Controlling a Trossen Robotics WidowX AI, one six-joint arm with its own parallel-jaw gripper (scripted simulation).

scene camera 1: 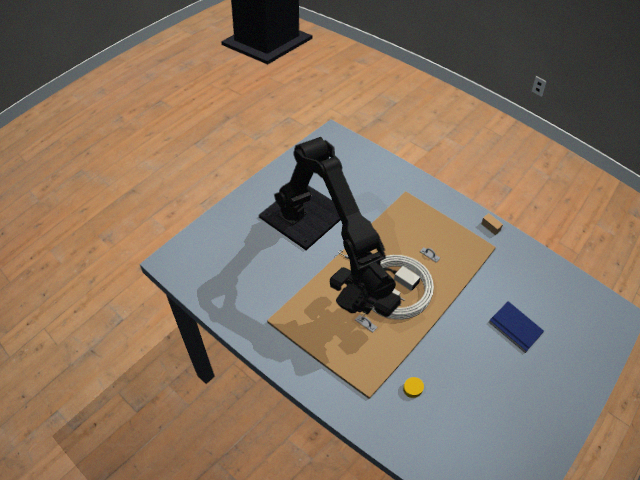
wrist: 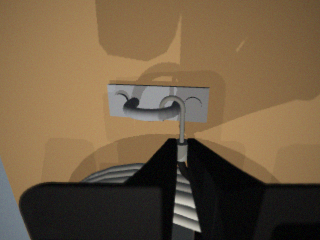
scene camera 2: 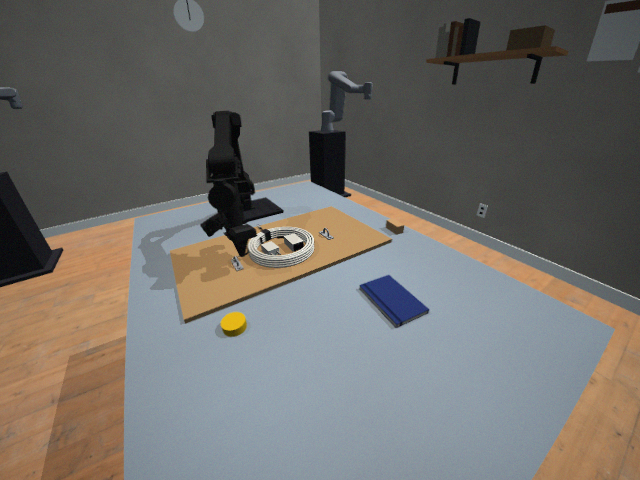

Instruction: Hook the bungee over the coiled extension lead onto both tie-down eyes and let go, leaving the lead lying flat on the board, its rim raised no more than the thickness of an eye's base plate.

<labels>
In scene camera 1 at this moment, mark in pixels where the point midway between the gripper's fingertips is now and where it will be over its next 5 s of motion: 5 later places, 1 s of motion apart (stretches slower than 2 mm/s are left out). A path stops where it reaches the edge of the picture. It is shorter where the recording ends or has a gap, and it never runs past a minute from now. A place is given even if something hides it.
My gripper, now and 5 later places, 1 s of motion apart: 366, 312; 366, 313; 367, 311; 368, 300; 366, 283; 359, 258
</labels>
